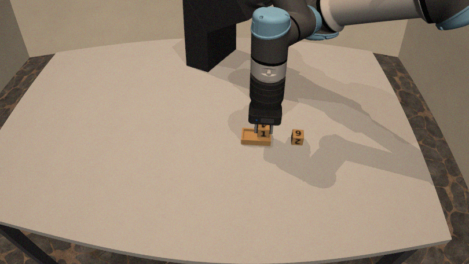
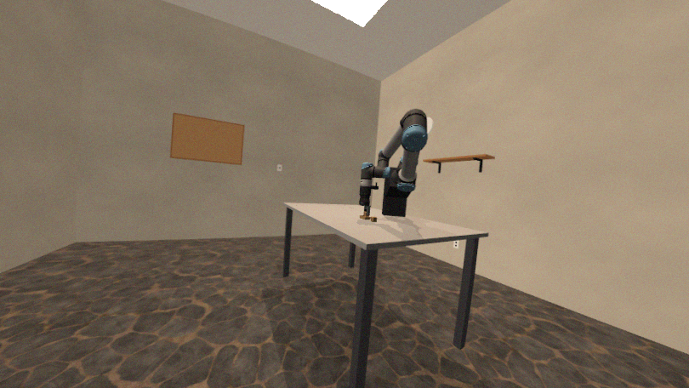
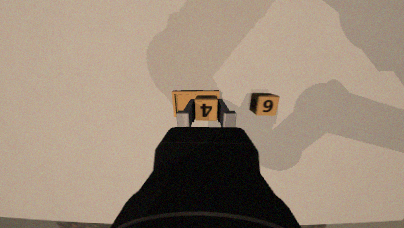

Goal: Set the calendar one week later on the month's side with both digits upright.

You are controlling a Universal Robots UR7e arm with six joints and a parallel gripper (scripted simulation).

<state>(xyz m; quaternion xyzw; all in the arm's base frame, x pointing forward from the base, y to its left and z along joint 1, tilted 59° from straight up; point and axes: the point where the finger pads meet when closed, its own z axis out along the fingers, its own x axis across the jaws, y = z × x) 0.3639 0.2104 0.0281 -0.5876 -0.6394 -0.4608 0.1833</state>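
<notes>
Right now my hand is 20 mm to the left of the orange tray and 40 mm above it. Round my hand: cube: 20 mm behind, 90 mm to the left, 30 mm below.
</notes>
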